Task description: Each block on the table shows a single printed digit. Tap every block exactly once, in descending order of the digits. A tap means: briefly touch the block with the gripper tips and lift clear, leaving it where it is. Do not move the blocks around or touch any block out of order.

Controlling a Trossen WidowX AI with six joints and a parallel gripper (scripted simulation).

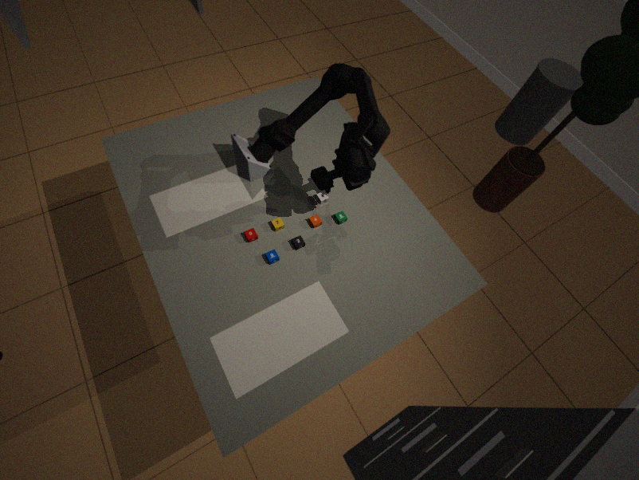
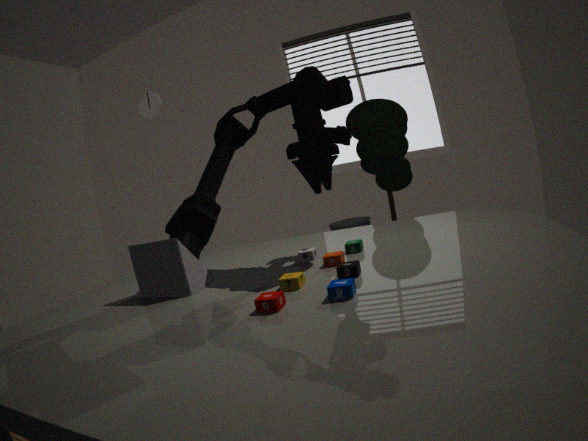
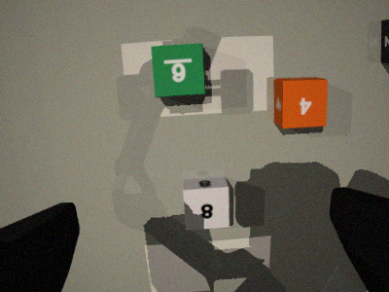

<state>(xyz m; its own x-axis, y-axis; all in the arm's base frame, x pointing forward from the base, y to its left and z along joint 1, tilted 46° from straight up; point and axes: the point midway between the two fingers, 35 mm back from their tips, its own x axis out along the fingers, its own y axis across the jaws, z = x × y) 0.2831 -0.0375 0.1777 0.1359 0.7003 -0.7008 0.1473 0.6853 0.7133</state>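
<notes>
My gripper tip is 260 mm to the left of the blue block, 120 mm above it and 30 mm short of it. The rest, counted from my gripper tip: white block: 120 mm below, 60 mm behind; then green block: 120 mm below, 40 mm ahead; then orange block: 120 mm below, 80 mm to the right.
</notes>
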